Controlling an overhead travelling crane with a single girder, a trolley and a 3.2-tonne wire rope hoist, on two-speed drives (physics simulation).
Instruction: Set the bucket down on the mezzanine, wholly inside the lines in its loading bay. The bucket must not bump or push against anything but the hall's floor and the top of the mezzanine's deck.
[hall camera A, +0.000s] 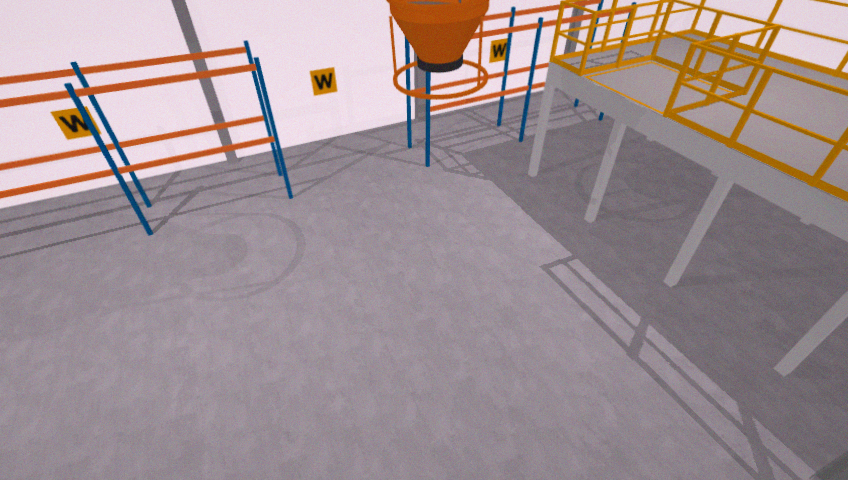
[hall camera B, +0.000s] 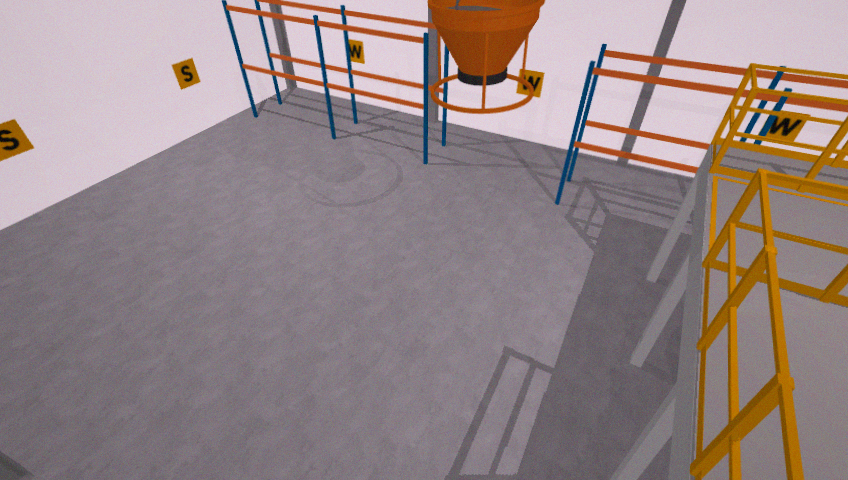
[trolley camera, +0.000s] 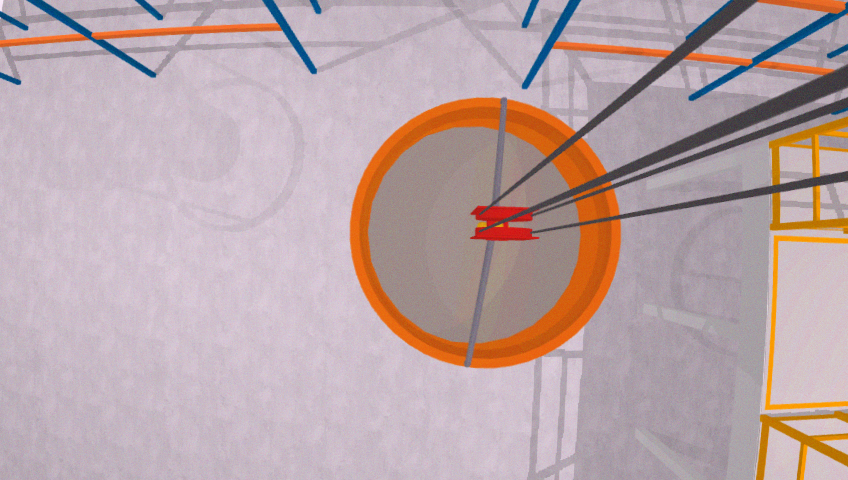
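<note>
The orange conical bucket (hall camera A: 439, 35) (hall camera B: 484, 41) (trolley camera: 599, 237) hangs upright, high above the floor, its ring foot below it. Its top is cut off in both hall views. My gripper, the hook (trolley camera: 491, 224) under the red block, is shut on the bucket's grey bail; the bail largely hides it. The mezzanine (hall camera A: 702, 149) (hall camera B: 821, 368) (trolley camera: 752, 237) stands to the right of the bucket in the trolley view, with a gap between them. The yellow-lined loading bay (hall camera A: 624, 94) (hall camera B: 710, 220) (trolley camera: 771, 324) lies at its near edge, partly out of the trolley view.
Yellow railings (hall camera A: 737, 127) (hall camera B: 776, 309) (trolley camera: 775, 184) stand on both sides of the bay's open edge. Blue and orange racks (hall camera A: 178, 77) (hall camera B: 371, 31) (trolley camera: 293, 38) line the W wall behind the bucket. Another rack (hall camera B: 574, 133) stands nearer the mezzanine.
</note>
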